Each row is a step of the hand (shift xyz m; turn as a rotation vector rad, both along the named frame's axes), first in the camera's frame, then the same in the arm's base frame.
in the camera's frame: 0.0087 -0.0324 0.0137 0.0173 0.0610 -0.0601
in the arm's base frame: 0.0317 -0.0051 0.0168 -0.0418 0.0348 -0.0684
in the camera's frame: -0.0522 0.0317 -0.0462 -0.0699 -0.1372 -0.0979
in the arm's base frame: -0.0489 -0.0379 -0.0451 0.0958 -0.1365 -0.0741
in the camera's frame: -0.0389 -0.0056 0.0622 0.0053 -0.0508 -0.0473
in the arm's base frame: -0.0173 -0.0287 0.0655 0.0506 -0.0245 -0.0410
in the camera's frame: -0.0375 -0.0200 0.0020 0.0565 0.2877 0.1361
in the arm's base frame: 0.0002 -0.0419 0.0076 -0.2377 0.1975 0.0946
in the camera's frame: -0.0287 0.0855 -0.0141 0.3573 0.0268 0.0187
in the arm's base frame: -0.0879 0.0113 -0.0219 0.1400 0.3300 -0.0153
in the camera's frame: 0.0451 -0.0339 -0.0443 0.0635 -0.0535 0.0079
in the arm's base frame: 0.0539 0.0187 -0.0435 0.0761 0.0330 0.0089
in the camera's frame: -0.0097 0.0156 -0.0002 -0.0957 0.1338 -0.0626
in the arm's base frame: -0.0183 -0.0016 -0.0013 -0.1582 -0.0324 -0.0701
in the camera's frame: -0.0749 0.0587 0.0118 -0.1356 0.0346 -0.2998
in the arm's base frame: -0.0873 -0.0381 0.0109 -0.0725 -0.1437 -0.2891
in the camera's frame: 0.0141 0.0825 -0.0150 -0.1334 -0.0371 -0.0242
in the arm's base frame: -0.0654 0.0477 -0.0261 -0.0271 -0.1377 -0.0080
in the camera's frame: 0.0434 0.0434 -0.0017 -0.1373 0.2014 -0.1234
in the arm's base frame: -0.0182 0.0577 -0.0107 -0.2330 -0.0467 -0.1349
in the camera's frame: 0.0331 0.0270 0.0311 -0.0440 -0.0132 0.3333
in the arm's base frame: -0.0107 0.0455 0.0246 -0.0317 -0.0008 0.3350
